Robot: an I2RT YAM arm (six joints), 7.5 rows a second.
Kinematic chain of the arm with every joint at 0, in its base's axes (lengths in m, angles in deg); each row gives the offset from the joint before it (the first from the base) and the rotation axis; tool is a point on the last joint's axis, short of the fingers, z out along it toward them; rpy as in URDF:
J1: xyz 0 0 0.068 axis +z
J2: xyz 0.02 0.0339 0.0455 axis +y
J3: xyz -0.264 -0.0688 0 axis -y
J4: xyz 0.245 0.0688 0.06 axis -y
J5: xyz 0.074 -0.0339 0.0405 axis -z
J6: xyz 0.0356 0 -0.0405 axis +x
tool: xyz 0 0 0 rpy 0 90 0
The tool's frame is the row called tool.
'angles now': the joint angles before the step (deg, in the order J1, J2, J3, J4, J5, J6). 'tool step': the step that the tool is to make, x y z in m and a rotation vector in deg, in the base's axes. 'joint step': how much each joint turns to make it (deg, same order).
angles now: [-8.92, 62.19, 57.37, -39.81, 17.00, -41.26]
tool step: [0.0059, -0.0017, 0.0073, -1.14, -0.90, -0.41]
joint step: [-0.05, 1.25, 1.92, 0.54, 0.94, -0.48]
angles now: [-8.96, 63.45, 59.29, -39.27, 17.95, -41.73]
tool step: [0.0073, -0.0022, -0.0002, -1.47, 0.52, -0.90]
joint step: [-0.01, 1.77, 0.89, 0.76, 1.70, -0.53]
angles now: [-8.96, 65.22, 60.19, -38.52, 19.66, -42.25]
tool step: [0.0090, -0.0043, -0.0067, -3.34, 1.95, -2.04]
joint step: [-0.14, 2.37, -0.03, 1.50, 3.87, -1.37]
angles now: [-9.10, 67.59, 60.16, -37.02, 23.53, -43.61]
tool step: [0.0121, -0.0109, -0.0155, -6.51, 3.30, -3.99]
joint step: [-1.10, 3.45, -1.47, 4.24, 6.96, -3.26]
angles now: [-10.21, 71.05, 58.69, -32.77, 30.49, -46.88]
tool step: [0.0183, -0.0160, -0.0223, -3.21, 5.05, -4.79]
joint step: [-2.02, 6.48, 0.37, 2.29, 4.91, -0.94]
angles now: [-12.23, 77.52, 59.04, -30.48, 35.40, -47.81]
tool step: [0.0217, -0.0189, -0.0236, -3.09, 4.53, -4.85]
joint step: [-2.14, 7.84, 1.73, 2.78, 4.85, -0.60]
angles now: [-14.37, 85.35, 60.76, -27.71, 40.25, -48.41]
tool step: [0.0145, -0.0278, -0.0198, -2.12, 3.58, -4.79]
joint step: [-3.80, 6.80, 2.25, 2.61, 3.03, -1.37]
